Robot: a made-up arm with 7 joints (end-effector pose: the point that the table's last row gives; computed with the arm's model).
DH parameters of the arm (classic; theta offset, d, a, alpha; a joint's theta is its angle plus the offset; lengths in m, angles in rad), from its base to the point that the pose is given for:
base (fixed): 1.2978 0 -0.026 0
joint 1: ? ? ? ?
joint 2: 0 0.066 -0.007 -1.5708
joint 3: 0 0.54 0.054 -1.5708
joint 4: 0 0.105 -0.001 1.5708
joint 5: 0 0.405 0.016 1.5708
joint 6: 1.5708 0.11 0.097 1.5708
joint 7: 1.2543 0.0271 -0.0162 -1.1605
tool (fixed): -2.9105 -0.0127 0 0
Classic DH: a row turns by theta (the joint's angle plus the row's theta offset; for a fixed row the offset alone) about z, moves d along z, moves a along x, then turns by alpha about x.
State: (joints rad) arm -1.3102 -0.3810 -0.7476 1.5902 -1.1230 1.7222 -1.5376
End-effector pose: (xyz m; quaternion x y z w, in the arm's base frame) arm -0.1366 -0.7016 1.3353 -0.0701 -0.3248 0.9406 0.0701
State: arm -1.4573 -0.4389 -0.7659 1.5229 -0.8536 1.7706 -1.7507
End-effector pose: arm -0.2588 -0.6812 1.3409 -0.0822 -0.2812 0.9471 0.1310
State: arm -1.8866 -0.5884 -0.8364 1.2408 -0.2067 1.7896 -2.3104
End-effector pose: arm -0.5558 -0.5128 1.3636 -0.0412 -0.1622 0.9142 0.3690
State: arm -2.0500 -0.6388 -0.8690 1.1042 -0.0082 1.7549 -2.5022
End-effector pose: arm -0.6366 -0.4241 1.3772 -0.0110 -0.1389 0.8780 0.4580
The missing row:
joint 1: -1.2978 0.884 -0.012 1.5708
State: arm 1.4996 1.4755 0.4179 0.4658 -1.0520 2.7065 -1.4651
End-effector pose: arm -0.1292 -0.9157 1.0286 0.6979 -0.6217 0.3458 0.0824
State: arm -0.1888 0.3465 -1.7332 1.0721 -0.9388 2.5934 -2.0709
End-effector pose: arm -0.3465 -0.3459 1.6525 -0.1830 -0.3451 -0.9027 0.1806
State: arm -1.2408 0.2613 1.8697 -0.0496 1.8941 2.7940 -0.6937
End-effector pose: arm -0.0975 0.3409 1.6903 -0.4122 -0.2441 -0.8306 0.2841
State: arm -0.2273 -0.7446 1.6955 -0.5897 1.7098 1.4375 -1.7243
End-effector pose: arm 0.5401 -0.3243 1.6333 -0.4655 -0.1781 -0.8669 0.0091
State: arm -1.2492 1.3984 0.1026 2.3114 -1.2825 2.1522 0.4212
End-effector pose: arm 0.0204 0.3253 1.3191 0.5366 0.1756 -0.3900 0.7274
